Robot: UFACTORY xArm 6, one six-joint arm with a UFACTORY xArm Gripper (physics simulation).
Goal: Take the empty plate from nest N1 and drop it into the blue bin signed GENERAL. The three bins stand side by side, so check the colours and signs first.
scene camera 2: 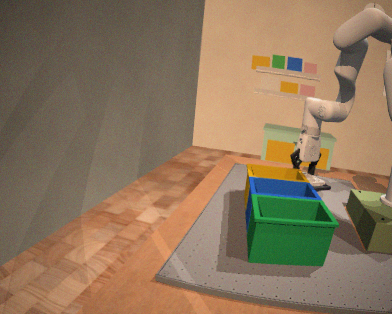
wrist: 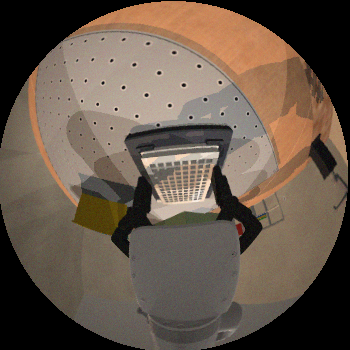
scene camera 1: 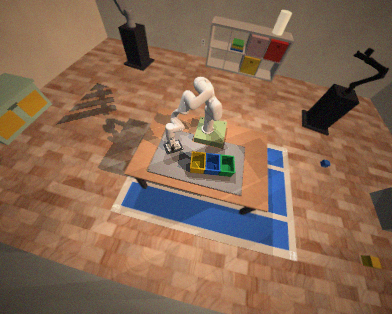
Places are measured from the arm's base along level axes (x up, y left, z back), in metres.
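Pixels of known places: gripper, between the fingertips: (wrist: 178, 176) (scene camera 1: 171, 146); arm's base, origin of its link: (scene camera 1: 207, 129).
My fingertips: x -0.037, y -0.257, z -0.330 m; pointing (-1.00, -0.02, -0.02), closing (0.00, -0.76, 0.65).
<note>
For each thing: its top centre in the pictures, then the offset to it from my fingertips. Level surfaces: height alone.
- pale gridded plate, centre of its top: (wrist: 182, 186) (scene camera 2: 307, 177) dy +0.015, dx +0.000, dz +0.020 m
- dark nest, centre of its top: (wrist: 182, 182) (scene camera 2: 307, 179) (scene camera 1: 173, 146) dy +0.014, dx -0.008, dz +0.021 m
- blue bin, centre of its top: (scene camera 2: 284, 187) (wrist: 108, 234) (scene camera 1: 213, 161) dy +0.425, dx +0.074, dz -0.033 m
- grey perforated board, height of its surface: dx -0.026 m
- wooden table, height of its surface: dx -0.039 m
The pale gridded plate (wrist: 186, 189) (scene camera 2: 315, 179) sits in the dark nest (wrist: 178, 135) (scene camera 2: 323, 188) (scene camera 1: 175, 151); no N1 label can be read. My gripper (wrist: 178, 176) (scene camera 2: 304, 168) (scene camera 1: 173, 144) is open and empty above the plate. In the wrist view its black fingers appear at the left and right sides of the plate; their exact height above it is hard to tell. The blue bin (scene camera 1: 213, 161) (scene camera 2: 283, 186) stands in the middle of the row, between the yellow bin (scene camera 1: 198, 161) (scene camera 2: 276, 173) (wrist: 100, 214) and the green bin (scene camera 1: 227, 165) (scene camera 2: 290, 245). No bin signs are readable.
The bins and nest stand on a grey perforated board (scene camera 1: 170, 167) (scene camera 2: 200, 265) (wrist: 110, 65) on the wooden table (scene camera 1: 256, 185). The arm's green base block (scene camera 1: 210, 137) (scene camera 2: 370, 227) is behind the bins. The yellow bin is the one nearest the nest.
</note>
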